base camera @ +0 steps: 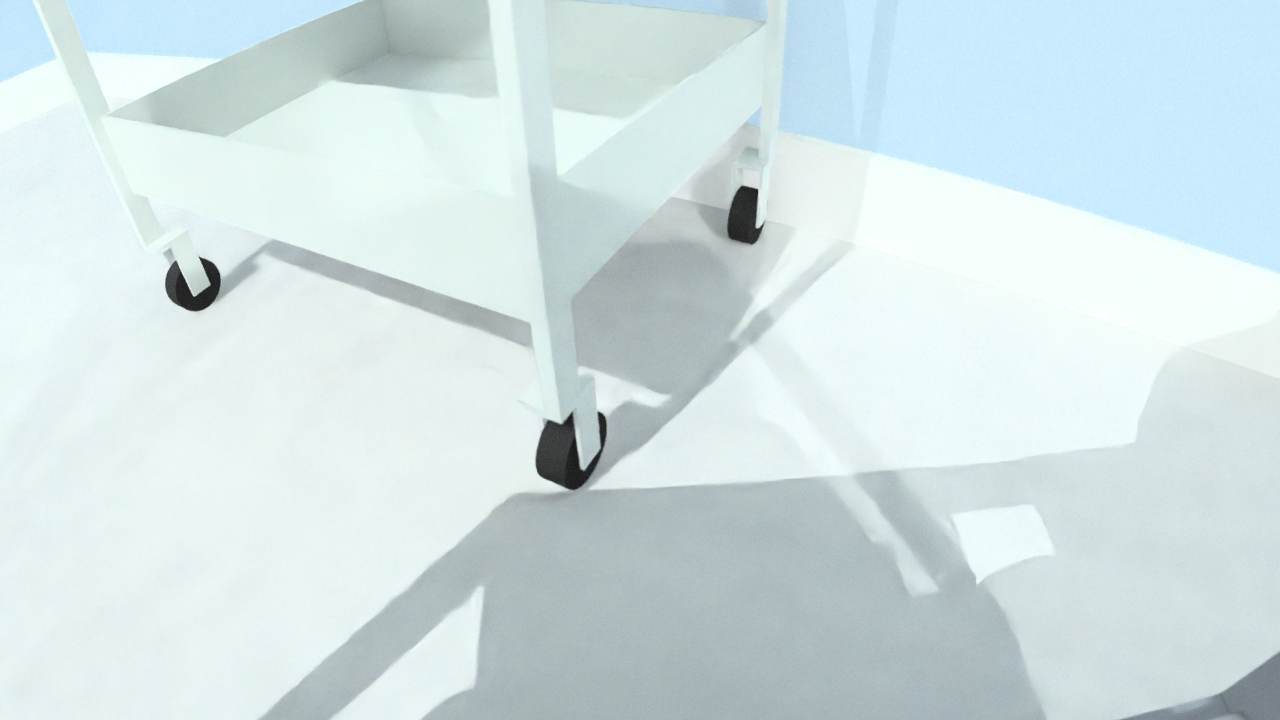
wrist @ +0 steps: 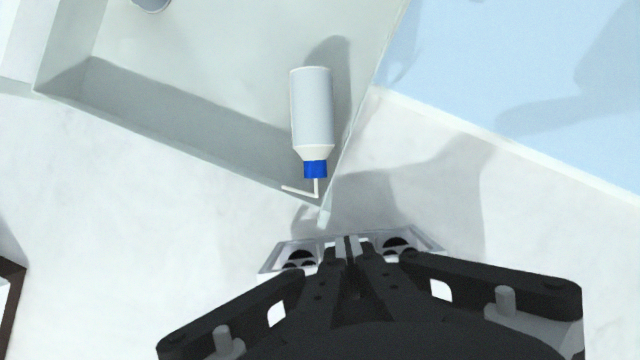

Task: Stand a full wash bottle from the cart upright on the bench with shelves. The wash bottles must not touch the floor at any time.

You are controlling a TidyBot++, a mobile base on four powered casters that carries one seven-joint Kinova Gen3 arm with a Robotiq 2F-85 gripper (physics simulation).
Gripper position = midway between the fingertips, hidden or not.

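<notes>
There is my gripper (wrist: 348,251), and I can see a white cart (wrist: 215,88) as well.
</notes>
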